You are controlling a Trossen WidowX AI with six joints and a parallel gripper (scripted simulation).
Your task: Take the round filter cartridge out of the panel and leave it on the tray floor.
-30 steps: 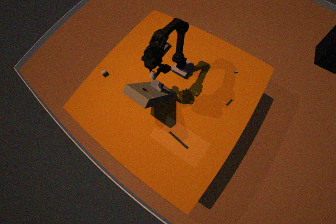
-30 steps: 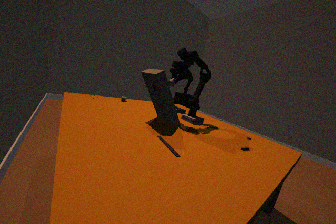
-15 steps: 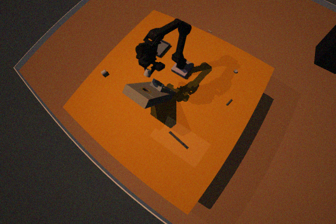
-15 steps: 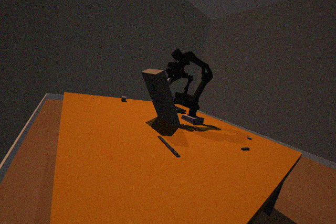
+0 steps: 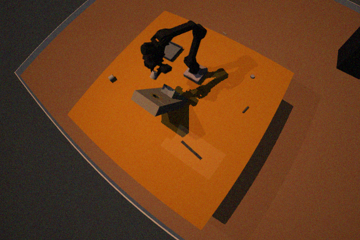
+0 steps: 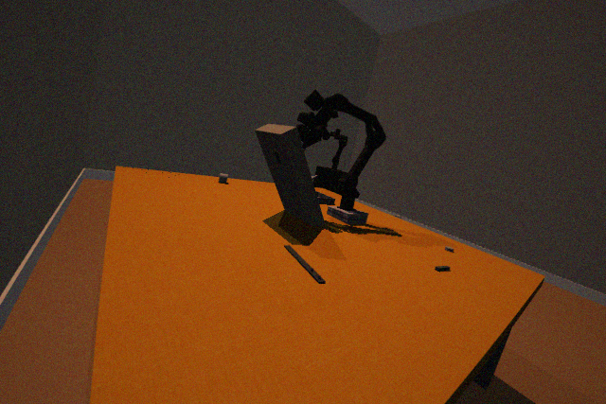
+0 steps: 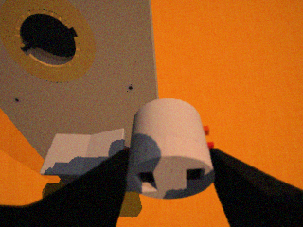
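The tray lies 35 cm behind my gripper tip, 15 cm to the right of it and 25 cm below it. Also, from my gripper tip: service panel 8 cm ahead, 8 cm to the left, 11 cm below; then short dark piece 14 cm behind, 57 cm to the left, 26 cm below; then round filter cartridge right at my gripper tip.
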